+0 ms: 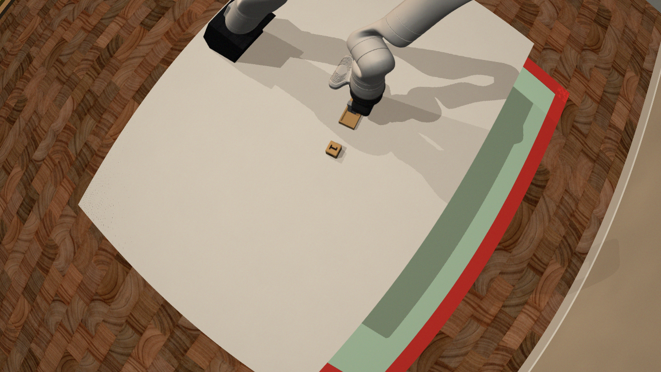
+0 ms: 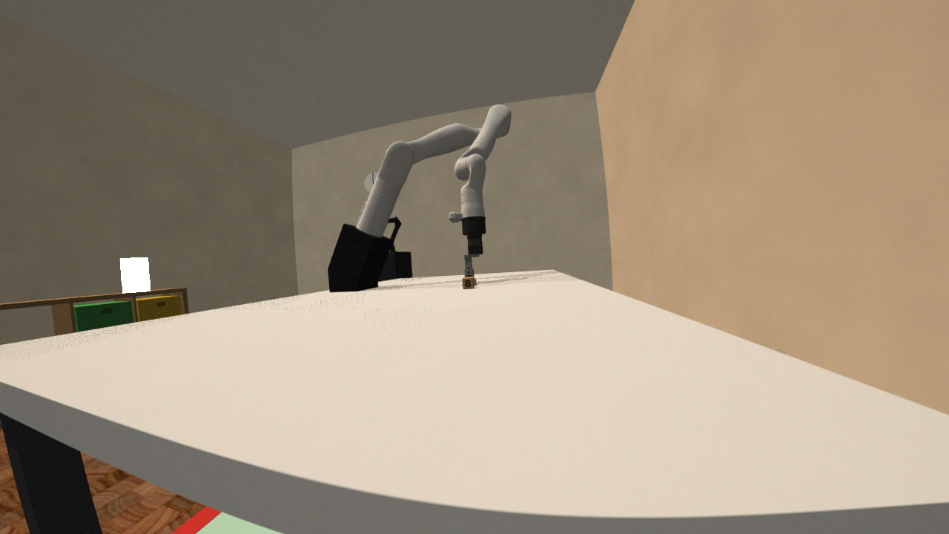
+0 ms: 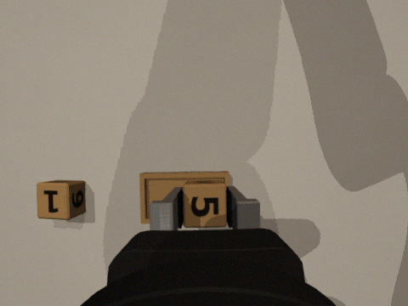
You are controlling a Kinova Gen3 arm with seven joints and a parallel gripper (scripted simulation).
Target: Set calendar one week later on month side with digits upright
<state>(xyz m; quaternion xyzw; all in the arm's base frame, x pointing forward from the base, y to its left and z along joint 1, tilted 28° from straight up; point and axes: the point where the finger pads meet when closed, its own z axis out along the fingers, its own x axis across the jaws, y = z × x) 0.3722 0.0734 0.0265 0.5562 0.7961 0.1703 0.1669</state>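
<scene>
Right now the wooden tray is 1 cm ahead of my hand, 2 cm to the right of it and 4 cm below it.
</scene>
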